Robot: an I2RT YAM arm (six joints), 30 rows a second.
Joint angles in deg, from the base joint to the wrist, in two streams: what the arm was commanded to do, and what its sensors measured. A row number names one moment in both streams.
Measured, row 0:
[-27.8, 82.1, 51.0, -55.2, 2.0, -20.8]
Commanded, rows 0 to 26:
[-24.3, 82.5, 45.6, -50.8, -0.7, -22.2]
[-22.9, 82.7, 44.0, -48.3, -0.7, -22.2]
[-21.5, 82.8, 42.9, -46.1, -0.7, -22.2]
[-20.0, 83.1, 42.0, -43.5, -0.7, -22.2]
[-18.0, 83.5, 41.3, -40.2, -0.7, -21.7]
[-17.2, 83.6, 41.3, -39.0, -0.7, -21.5]
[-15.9, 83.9, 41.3, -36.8, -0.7, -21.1]
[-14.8, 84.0, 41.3, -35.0, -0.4, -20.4]
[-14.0, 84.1, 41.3, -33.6, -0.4, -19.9]
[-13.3, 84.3, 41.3, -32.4, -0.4, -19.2]
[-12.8, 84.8, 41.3, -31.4, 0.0, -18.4]
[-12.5, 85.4, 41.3, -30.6, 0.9, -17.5]
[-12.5, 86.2, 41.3, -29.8, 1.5, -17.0]
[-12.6, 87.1, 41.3, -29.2, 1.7, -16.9]
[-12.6, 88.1, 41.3, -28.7, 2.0, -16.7]
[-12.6, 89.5, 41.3, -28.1, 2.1, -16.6]
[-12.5, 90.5, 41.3, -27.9, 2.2, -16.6]
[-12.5, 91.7, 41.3, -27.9, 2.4, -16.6]
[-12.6, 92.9, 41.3, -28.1, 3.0, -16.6]
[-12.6, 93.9, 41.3, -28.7, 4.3, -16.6]
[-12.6, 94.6, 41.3, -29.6, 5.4, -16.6]
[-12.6, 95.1, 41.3, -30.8, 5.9, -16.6]
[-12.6, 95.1, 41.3, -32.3, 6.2, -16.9]
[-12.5, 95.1, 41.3, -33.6, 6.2, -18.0]
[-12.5, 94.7, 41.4, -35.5, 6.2, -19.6]
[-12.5, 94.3, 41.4, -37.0, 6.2, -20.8]
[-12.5, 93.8, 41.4, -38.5, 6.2, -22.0]
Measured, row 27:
[-12.7, 91.7, 44.4, -34.8, 4.3, -18.5]
